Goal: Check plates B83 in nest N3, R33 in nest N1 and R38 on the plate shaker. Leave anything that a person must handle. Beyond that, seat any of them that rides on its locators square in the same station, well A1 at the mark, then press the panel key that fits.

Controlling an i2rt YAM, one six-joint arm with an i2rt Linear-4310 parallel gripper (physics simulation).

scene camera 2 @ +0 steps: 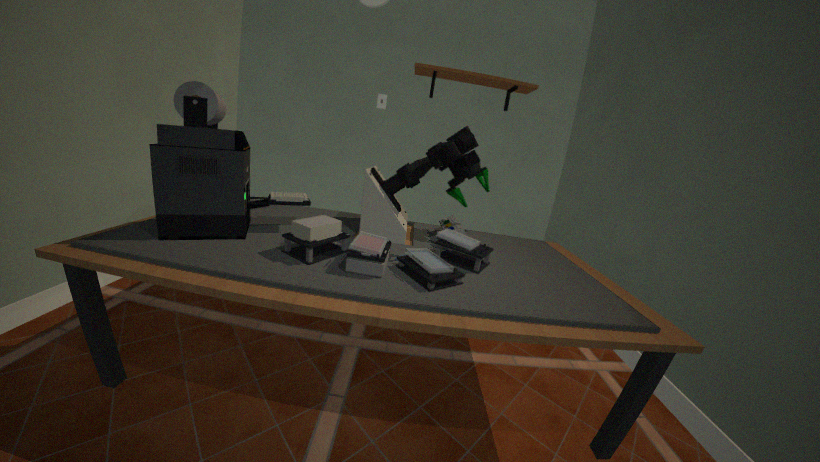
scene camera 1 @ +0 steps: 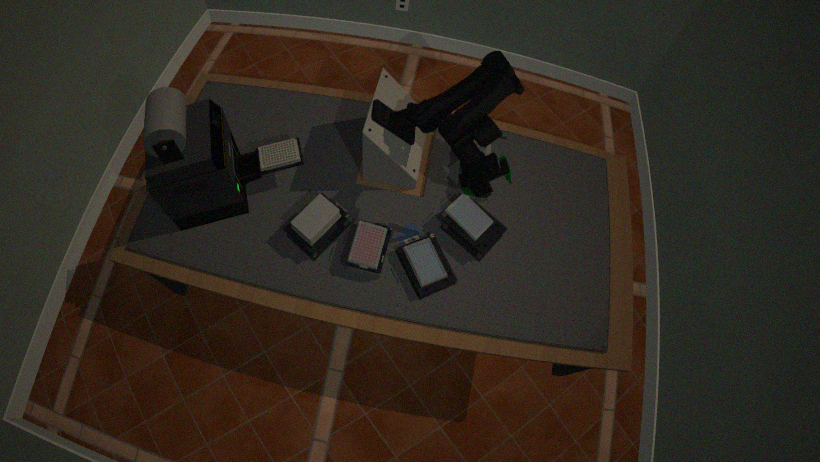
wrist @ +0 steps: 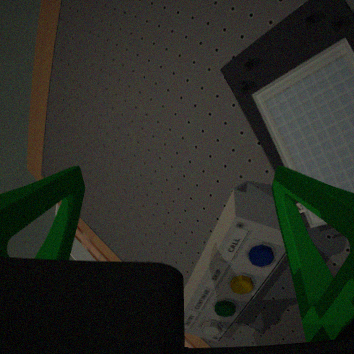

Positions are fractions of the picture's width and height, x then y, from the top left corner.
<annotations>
A thick white plate shows in scene camera 2 (0.39, 0.49) and in scene camera 1 (0.39, 0.47); in the wrist view it is out of frame. A pale blue plate shows in scene camera 2 (0.53, 0.57) and in scene camera 1 (0.52, 0.56); in the wrist view it is out of frame.
</annotations>
